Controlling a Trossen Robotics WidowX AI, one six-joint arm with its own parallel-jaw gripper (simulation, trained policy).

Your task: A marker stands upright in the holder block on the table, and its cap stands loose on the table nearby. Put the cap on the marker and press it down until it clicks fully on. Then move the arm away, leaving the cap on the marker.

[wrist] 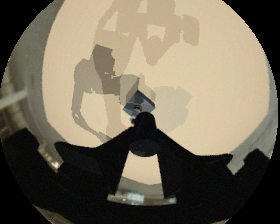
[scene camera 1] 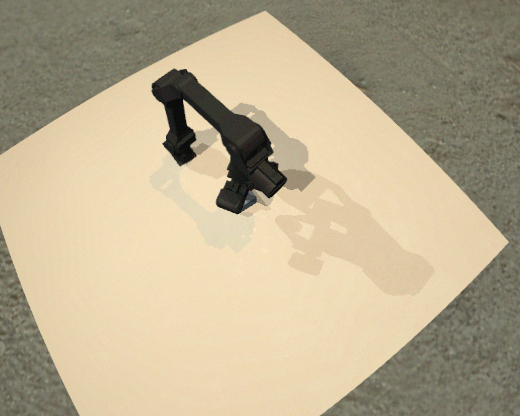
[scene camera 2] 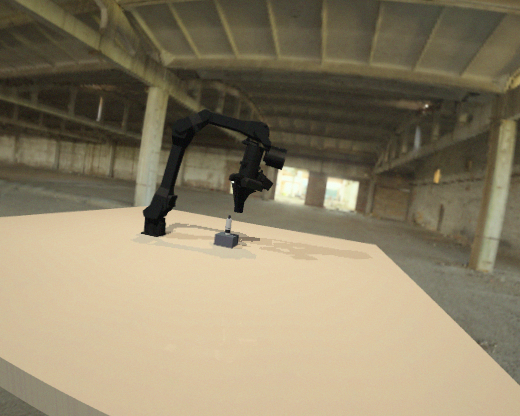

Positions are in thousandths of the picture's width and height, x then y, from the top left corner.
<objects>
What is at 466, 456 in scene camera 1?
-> My gripper.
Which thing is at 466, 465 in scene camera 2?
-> My gripper.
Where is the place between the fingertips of my gripper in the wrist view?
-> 516, 583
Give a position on a black marker cap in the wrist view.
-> At 516, 636
</objects>
